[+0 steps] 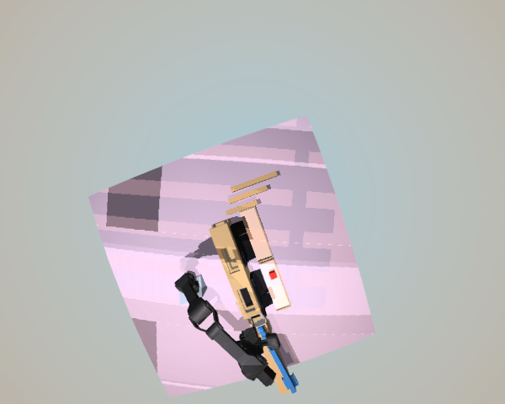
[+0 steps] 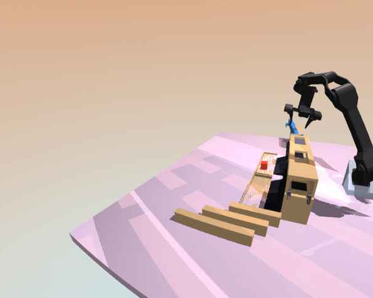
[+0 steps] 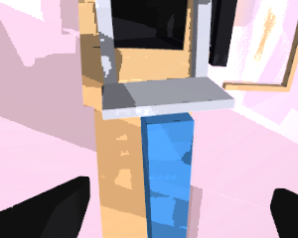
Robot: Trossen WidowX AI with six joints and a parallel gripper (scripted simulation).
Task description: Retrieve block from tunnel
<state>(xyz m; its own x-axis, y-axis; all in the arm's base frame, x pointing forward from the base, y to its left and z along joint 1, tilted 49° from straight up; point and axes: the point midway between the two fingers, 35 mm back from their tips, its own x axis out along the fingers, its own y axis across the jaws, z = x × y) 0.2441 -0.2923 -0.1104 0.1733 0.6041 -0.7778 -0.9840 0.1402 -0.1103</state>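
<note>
The small red block is 150 mm ahead of my gripper tip, 190 mm to the left of it and 160 mm below it. From my gripper tip the other things lie so: tan covered tunnel (20 mm ahead, 70 mm to the left, 110 mm below).
</note>
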